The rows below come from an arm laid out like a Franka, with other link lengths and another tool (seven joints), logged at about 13 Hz.
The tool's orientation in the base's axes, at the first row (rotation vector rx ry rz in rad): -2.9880, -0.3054, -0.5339
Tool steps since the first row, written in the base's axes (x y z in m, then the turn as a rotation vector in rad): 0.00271, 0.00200, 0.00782, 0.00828, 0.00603, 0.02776; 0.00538, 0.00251, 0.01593, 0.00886, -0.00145, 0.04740; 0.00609, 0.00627, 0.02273, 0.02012, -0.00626, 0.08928; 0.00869, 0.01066, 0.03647, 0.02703, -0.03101, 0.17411; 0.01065, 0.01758, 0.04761, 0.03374, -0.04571, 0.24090; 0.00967, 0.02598, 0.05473, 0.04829, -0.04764, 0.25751; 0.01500, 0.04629, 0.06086, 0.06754, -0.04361, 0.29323; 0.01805, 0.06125, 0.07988, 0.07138, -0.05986, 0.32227
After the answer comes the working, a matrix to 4 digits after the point.
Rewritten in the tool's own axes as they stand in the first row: 0.00560, -0.00180, -0.00616, 0.01844, -0.00563, -0.02244; 0.01099, -0.00217, -0.01279, 0.02453, 0.00073, -0.04154; 0.01471, -0.00606, -0.01844, 0.04872, 0.00555, -0.07753; 0.02271, -0.01053, -0.02987, 0.08041, 0.02658, -0.15759; 0.02967, -0.01747, -0.03878, 0.10739, 0.03874, -0.21961; 0.03278, -0.02626, -0.04472, 0.12625, 0.04281, -0.23053; 0.04348, -0.04528, -0.04616, 0.15721, 0.04102, -0.25700; 0.05565, -0.06026, -0.06107, 0.16801, 0.05612, -0.28488
The tool's axes in the first row as the columns of a matrix, in the base's axes (rounded; the answer above uses it unrounded):
0.9189, 0.2116, 0.3330
0.1798, -0.9759, 0.1239
0.3512, -0.0540, -0.9347

